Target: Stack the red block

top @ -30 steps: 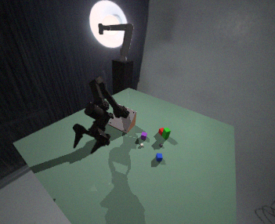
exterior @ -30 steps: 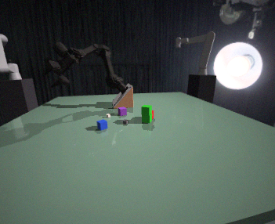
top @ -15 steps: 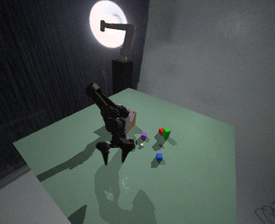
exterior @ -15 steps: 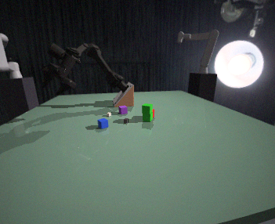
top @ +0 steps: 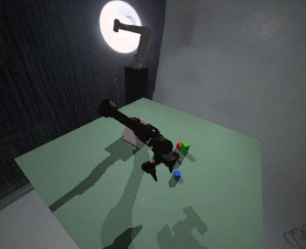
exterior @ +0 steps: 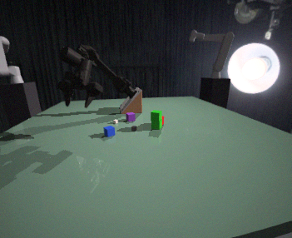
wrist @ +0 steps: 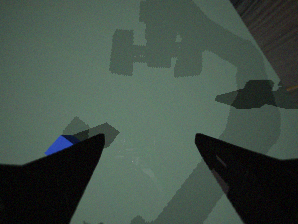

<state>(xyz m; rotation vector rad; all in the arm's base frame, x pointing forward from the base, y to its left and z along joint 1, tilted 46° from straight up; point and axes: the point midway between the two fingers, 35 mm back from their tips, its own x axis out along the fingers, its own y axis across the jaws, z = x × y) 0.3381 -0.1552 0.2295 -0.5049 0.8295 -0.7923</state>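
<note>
The red block lies 4 cm behind my gripper tip, 36 cm to the left of it and 10 cm below it. From my gripper tip the other things lie so: small pale piece: 11 cm behind, 15 cm to the left, 11 cm below; blue block: 4 cm ahead, 13 cm to the left, 10 cm below; purple block: 13 cm behind, 24 cm to the left, 10 cm below.
</note>
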